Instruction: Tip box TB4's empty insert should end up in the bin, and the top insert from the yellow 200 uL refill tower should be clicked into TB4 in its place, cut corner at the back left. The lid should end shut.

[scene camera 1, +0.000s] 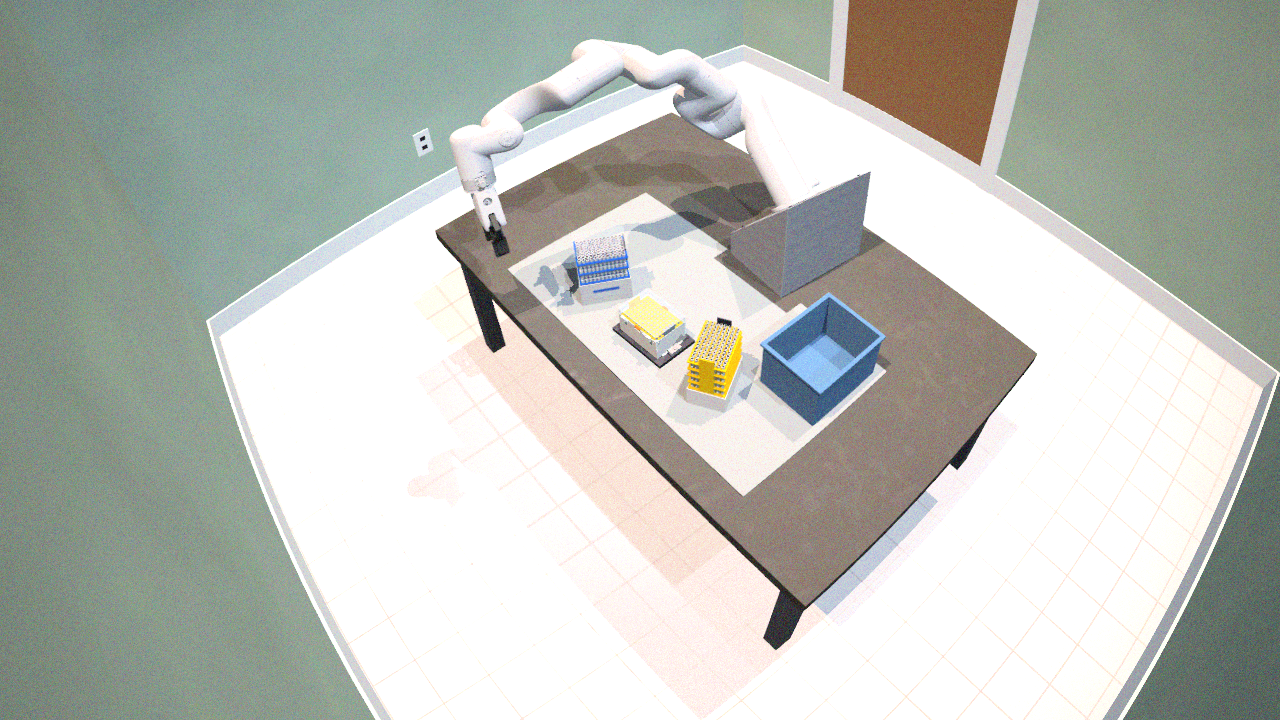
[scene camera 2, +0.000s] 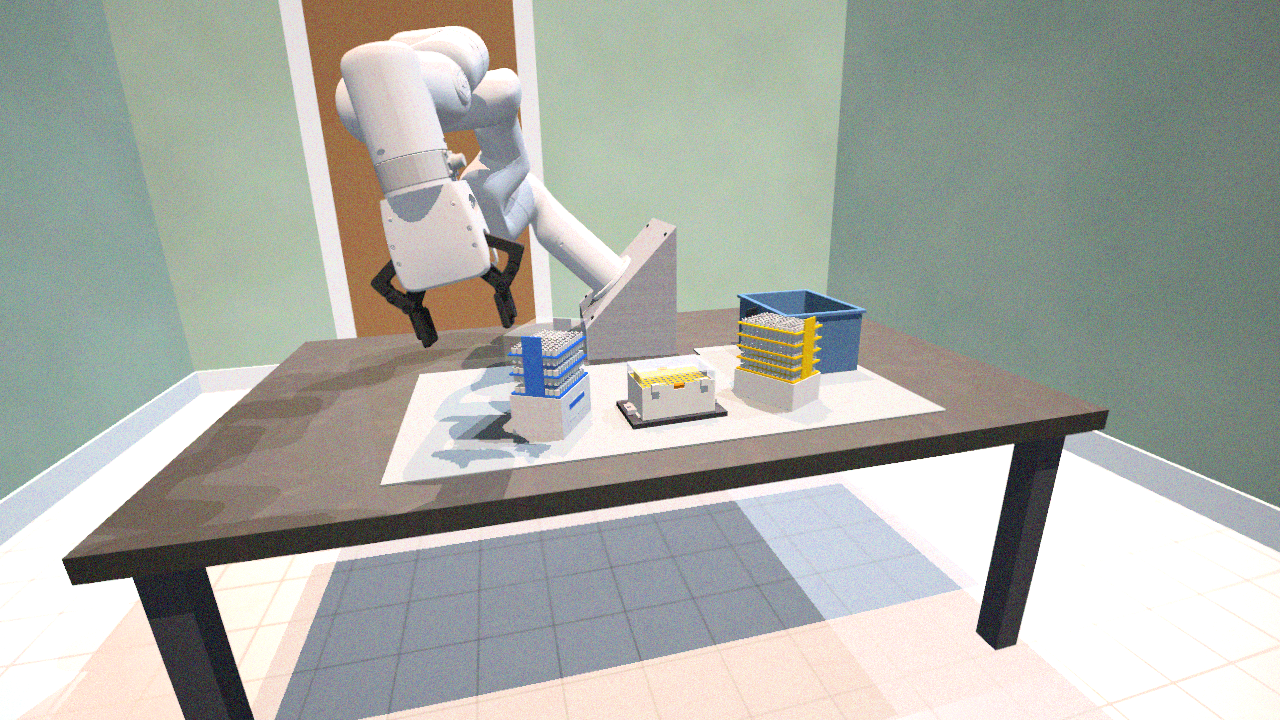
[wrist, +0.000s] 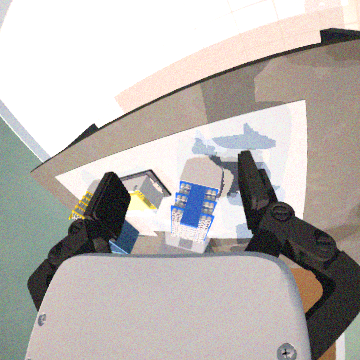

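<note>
The tip box [scene camera 1: 652,328] [scene camera 2: 671,397] [wrist: 149,189] is a pale box on a dark base. A yellow insert [scene camera 1: 650,317] [scene camera 2: 669,379] [wrist: 142,200] sits in it, with a clear lid over it that looks shut. The yellow refill tower [scene camera 1: 715,360] [scene camera 2: 776,349] [wrist: 81,205] holds several stacked inserts on a white base; my finger partly hides it in the wrist view. The blue bin [scene camera 1: 821,360] [scene camera 2: 836,338] [wrist: 125,237] stands beyond the tower; its visible floor looks bare in scene camera 1. My gripper [scene camera 1: 497,241] [scene camera 2: 467,326] [wrist: 176,176] is open and empty, high above the table's end, beyond the blue tower.
A blue-insert tower [scene camera 1: 602,266] [scene camera 2: 547,385] [wrist: 195,210] stands on the pale mat [scene camera 1: 742,456] [scene camera 2: 411,447] [wrist: 295,150], between my gripper's end of the table and the tip box. A grey wedge-shaped arm mount [scene camera 1: 823,234] [scene camera 2: 635,304] rises behind the mat.
</note>
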